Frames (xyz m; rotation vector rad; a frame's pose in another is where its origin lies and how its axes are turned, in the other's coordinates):
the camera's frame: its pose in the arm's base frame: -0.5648 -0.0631 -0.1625 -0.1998 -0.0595 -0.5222
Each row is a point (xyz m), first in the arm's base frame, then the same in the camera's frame.
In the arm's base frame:
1: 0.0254 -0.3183 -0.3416
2: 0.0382 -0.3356 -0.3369
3: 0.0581 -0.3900 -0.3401
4: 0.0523 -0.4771 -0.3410
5: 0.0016 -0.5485 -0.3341
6: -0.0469 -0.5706 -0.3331
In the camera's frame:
1: 0.6165 0.1105 -0.2308
2: 0.6365 0.1014 -0.2298
3: 0.6800 0.0658 -0.2442
4: 0.7175 -0.0108 -0.2629
5: 0.7093 -0.0979 -0.2704
6: 0.6783 -0.1411 -0.2737

